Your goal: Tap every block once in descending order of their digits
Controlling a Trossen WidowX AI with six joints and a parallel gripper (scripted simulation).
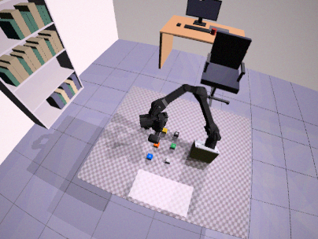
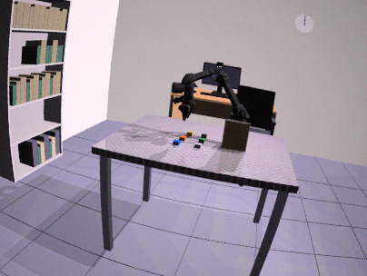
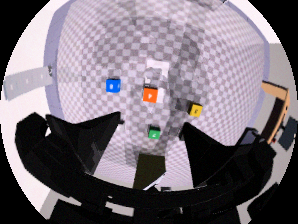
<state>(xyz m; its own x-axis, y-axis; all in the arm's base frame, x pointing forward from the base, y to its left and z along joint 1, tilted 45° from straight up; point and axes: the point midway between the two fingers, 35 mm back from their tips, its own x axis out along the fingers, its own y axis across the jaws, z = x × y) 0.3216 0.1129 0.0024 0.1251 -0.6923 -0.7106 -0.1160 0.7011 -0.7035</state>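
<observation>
My gripper tip is now 9 cm past the black block, 13 cm to the left of it and 12 cm above it. Also, from my gripper tip: blue block (11 cm to the left, 12 cm below); then green block (11 cm behind, 3 cm to the right, 12 cm below); then orange block (1 cm to the left, 12 cm below).
</observation>
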